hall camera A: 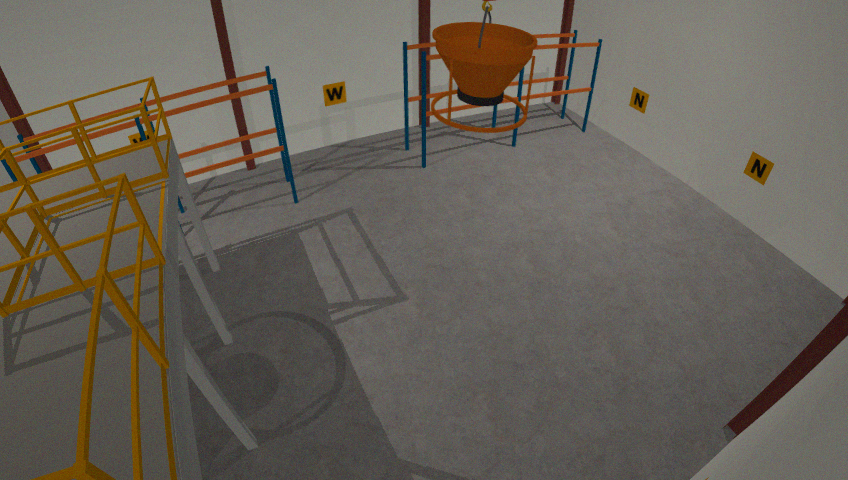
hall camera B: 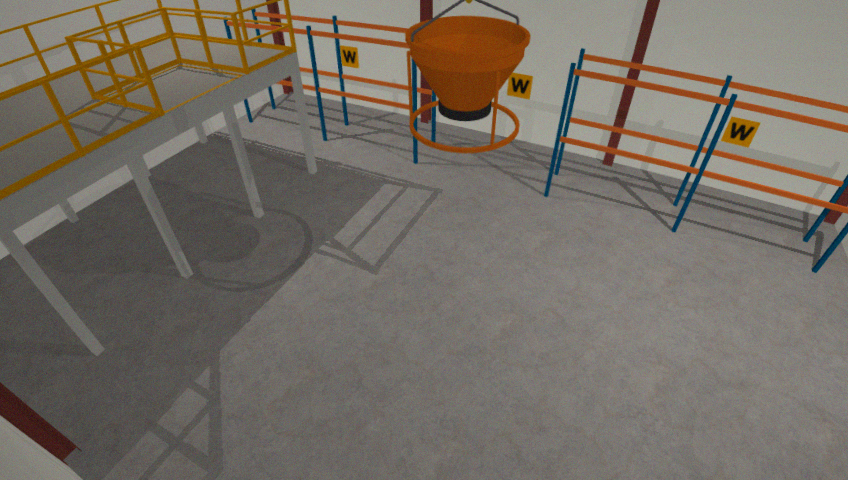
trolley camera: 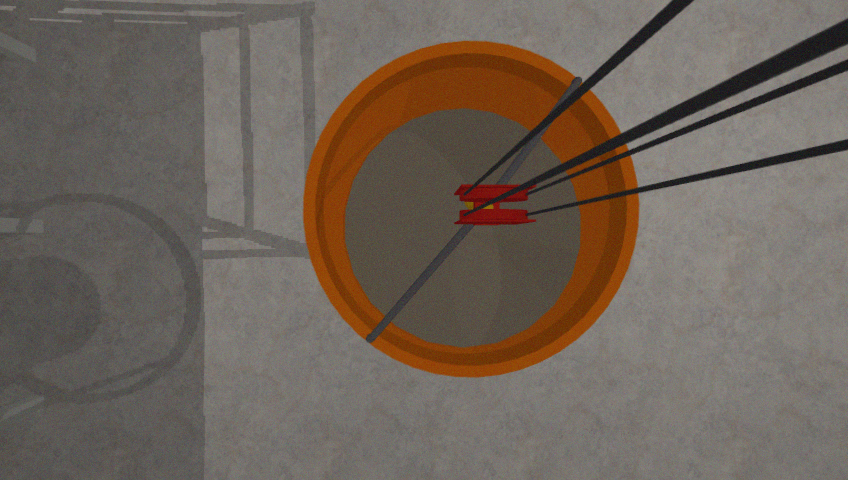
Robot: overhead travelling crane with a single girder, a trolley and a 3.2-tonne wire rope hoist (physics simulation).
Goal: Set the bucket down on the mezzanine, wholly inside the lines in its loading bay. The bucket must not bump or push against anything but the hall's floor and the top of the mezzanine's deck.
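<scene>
The orange bucket [hall camera A: 484, 65] [hall camera B: 467, 65] [trolley camera: 599, 237] hangs upright in the air by its grey bail, with grey material inside. My hook [hall camera A: 486, 7] shows at the top of hall camera A and holds the bail. In the trolley camera the red hook block [trolley camera: 495, 192] hangs over the bucket's middle and largely hides the hook. The mezzanine [hall camera B: 178, 120] stands at the left on pale legs, with yellow railings [hall camera A: 92, 356] [hall camera B: 62, 115] along its edge. The bucket is beside the mezzanine, apart from it. The loading bay's lines cannot be made out.
A rack with blue posts [hall camera A: 290, 181] [hall camera B: 317, 89] stands by the W wall behind the mezzanine. Another rack [hall camera A: 423, 142] [hall camera B: 703, 164] stands farther along that wall, behind the bucket in hall camera A. Dark red columns [hall camera A: 229, 83] [hall camera B: 630, 83] stand at the walls. Shadows lie on the floor.
</scene>
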